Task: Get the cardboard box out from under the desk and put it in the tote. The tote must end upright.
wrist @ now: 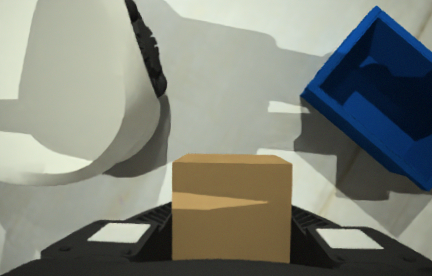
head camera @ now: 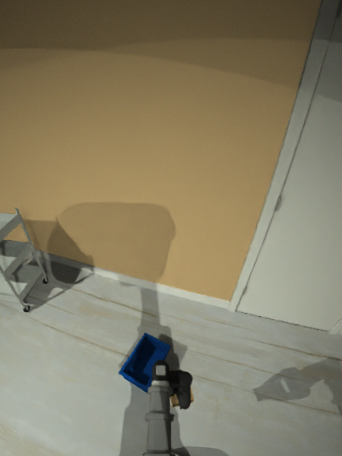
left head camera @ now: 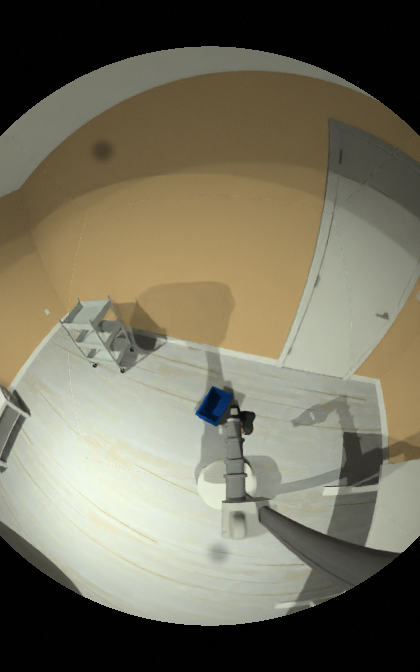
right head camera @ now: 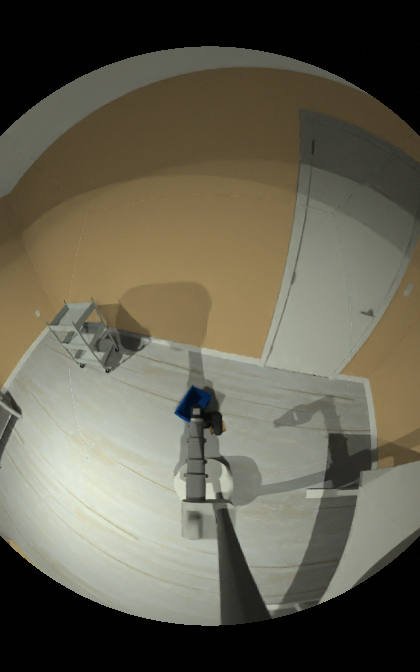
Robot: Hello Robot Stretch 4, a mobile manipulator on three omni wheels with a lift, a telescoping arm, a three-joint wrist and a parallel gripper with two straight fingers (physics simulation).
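Frame: origin at the robot's base, x ahead, y left, z up, level; millimetres.
Where they show: gripper, between the fingertips: (wrist: 230,219).
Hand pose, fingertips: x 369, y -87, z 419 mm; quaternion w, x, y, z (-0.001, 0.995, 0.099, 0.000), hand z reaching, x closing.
Note:
After its pixels a point has its place.
The brown cardboard box (head camera: 174,402) @(z 450, x 339, y -61 mm) (right head camera: 222,426) (wrist: 231,215) @(z 450, x 367, y -74 mm) is between the two fingers of my gripper (head camera: 183,392) @(z 419, x 369, y -87 mm) (left head camera: 247,422) @(z 419, x 369, y -87 mm) (right head camera: 215,423), with a finger against each side in the wrist view. The box is off the floor. The open blue tote (head camera: 134,382) @(z 91, x 520, y 151 mm) (left head camera: 206,419) @(z 90, x 522, y 154 mm) (right head camera: 202,394) (wrist: 365,142) @(z 22, x 644, y 5 mm) stands upright on the floor, just left of and beyond the gripper in the head view, at the upper right in the wrist view. The box and gripper are beside the tote, not over it. The wrist partly hides the tote's near right side in the head view.
A grey three-shelf cart (head camera: 7,221) @(z 637, x 1339, y 1172 mm) (left head camera: 89,310) @(z 635, x 1285, y 1311 mm) (right head camera: 75,314) stands at the left by the orange wall. A closed door (head camera: 300,240) @(z 785, x 1031, y -803 mm) (left head camera: 370,280) @(z 1122, x 973, y -1002 mm) is at the right. The white desk (left head camera: 400,505) (right head camera: 390,505) is at the lower right. My round base (wrist: 75,75) @(z 187, x 103, y 2 mm) is left of the box.

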